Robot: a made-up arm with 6 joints.
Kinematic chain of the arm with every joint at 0, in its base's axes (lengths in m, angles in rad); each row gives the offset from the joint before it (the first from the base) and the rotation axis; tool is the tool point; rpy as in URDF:
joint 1: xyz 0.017 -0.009 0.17 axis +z
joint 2: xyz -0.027 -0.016 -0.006 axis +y
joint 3: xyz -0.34 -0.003 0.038 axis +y
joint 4: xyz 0.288 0.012 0.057 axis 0.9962 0 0.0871
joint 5: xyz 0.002 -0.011 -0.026 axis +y
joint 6: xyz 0.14 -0.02 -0.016 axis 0.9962 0 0.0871
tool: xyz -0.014 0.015 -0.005 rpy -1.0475 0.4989 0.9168
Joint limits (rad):
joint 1: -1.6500..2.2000
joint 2: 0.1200..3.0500
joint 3: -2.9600..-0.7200
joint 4: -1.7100..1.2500
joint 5: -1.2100..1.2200
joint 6: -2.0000..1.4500
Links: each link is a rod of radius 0.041 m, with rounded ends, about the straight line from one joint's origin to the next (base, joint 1, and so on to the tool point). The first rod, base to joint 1, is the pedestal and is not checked.
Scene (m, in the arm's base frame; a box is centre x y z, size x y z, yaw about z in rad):
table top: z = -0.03
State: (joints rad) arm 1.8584 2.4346 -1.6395 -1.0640 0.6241 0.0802
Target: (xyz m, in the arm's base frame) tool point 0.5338 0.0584 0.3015
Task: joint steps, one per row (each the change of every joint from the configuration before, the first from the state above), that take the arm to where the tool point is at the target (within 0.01 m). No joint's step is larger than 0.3 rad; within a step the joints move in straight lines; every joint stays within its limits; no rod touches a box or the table.
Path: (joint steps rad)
1: -0.2902 -0.0647 -0.0020 -0.0223 0.0488 -0.0076
2: -0.2902 -0.0647 -0.0019 -0.0223 0.0487 -0.0076
3: -0.2902 -0.0647 -0.0020 -0.0223 0.0488 -0.0076
4: -0.2902 -0.0647 -0.0019 -0.0223 0.0488 -0.0076
5: -0.2901 -0.0647 -0.0020 -0.0223 0.0487 -0.0076

